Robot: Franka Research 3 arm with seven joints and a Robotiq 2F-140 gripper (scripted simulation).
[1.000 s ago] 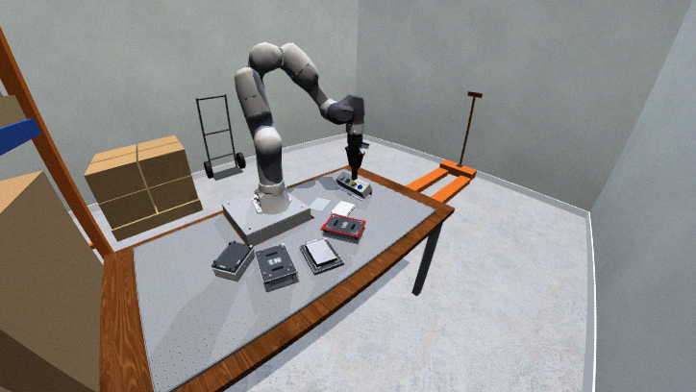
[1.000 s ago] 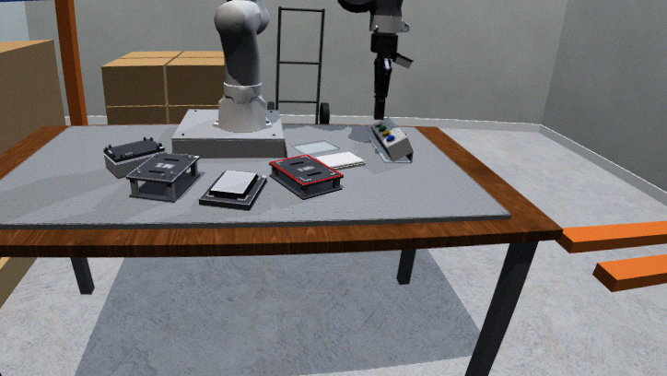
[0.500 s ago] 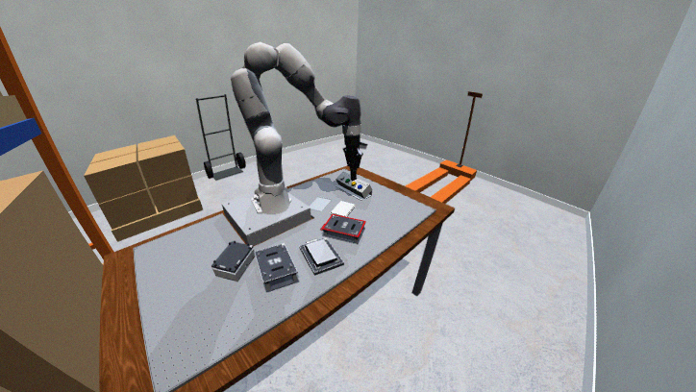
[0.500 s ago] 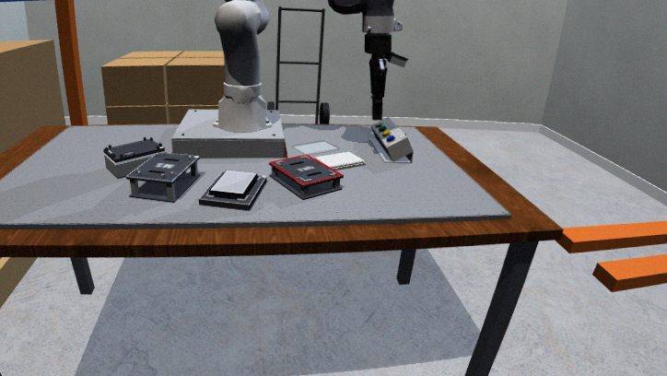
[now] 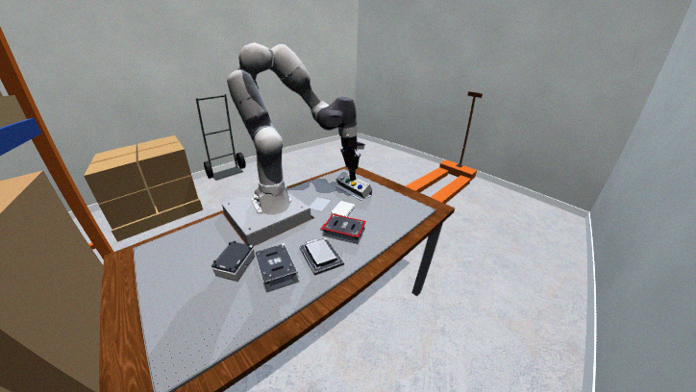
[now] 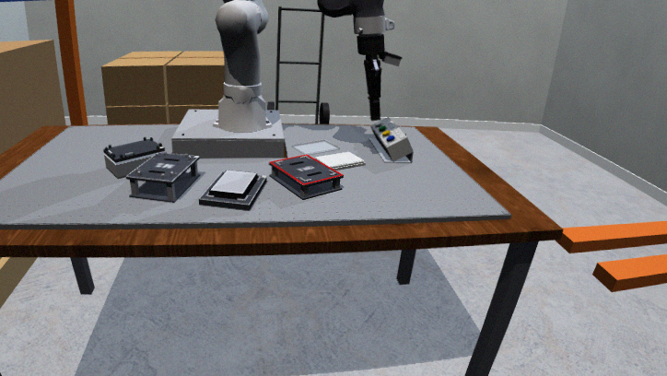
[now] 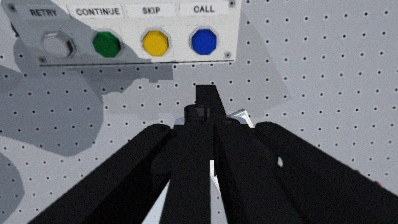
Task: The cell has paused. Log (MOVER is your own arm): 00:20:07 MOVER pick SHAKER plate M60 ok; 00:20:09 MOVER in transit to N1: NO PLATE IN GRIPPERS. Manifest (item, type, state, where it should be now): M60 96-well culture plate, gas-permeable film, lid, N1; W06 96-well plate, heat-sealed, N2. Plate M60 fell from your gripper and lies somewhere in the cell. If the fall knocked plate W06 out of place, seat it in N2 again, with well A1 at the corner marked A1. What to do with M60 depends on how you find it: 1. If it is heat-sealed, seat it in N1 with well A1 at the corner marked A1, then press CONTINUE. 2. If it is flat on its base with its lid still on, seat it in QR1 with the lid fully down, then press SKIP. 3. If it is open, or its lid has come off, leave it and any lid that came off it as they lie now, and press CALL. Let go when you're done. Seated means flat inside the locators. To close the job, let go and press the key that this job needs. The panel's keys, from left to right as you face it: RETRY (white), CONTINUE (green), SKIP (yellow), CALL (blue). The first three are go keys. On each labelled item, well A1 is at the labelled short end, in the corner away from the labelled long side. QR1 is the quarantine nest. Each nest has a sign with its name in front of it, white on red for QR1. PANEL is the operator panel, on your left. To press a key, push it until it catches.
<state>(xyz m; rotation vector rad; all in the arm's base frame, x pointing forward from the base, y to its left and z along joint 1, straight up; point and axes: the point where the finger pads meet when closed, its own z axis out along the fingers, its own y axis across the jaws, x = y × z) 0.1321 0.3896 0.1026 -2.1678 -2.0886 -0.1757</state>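
My hand is 6 cm to the right of the blue call key and 9 cm above it. Round my hand: yellow skip key 5 cm behind, 6 cm to the left, 9 cm below; then green continue key 10 cm behind, 6 cm to the left, 9 cm below; then white retry key 15 cm behind, 6 cm to the left, 9 cm below.
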